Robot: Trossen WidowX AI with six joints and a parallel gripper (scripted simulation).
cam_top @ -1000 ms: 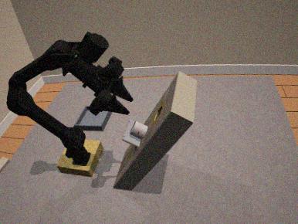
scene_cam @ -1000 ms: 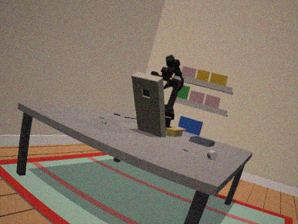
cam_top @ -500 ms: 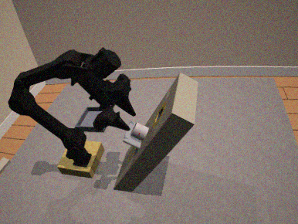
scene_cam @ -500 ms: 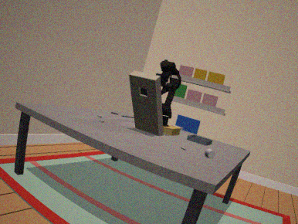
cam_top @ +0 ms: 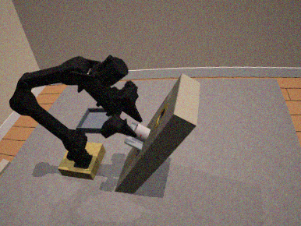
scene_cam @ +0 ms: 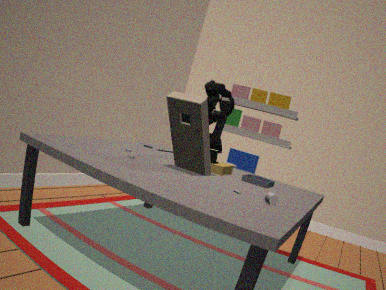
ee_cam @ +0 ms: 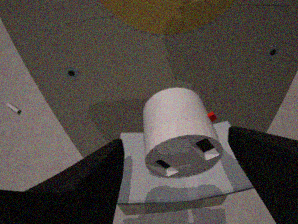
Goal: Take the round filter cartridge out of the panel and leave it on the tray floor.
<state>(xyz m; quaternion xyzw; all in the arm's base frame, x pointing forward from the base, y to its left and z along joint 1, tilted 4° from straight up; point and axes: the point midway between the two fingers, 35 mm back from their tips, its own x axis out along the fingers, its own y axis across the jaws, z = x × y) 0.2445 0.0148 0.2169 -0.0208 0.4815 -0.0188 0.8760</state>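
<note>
The round filter cartridge lies 1 cm below my gripper tip. The rest, counted from my gripper tip: shallow tray 33 cm behind, 28 cm to the left, 21 cm below; grey bracket 1 cm behind, 4 cm below.
</note>
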